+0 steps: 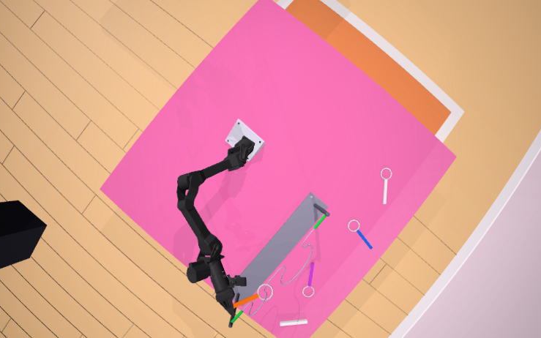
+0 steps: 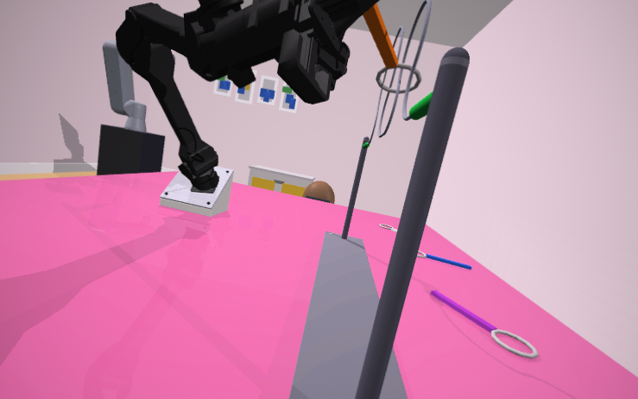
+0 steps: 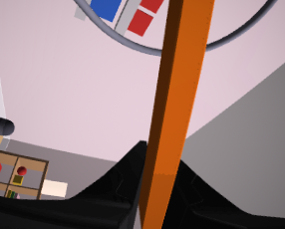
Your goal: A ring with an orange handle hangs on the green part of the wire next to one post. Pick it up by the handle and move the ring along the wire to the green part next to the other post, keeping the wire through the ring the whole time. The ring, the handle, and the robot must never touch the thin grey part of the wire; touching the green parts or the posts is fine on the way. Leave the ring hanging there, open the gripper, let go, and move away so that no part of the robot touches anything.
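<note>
Right now my gripper tip is 2 cm short of the orange-handled ring, 9 cm to the right of it and 3 cm above it. Also, from my gripper tip: purple-handled ring (29 cm ahead, 15 cm to the left, 38 cm below); then white bar (34 cm ahead, 7 cm to the right, 38 cm below).
</note>
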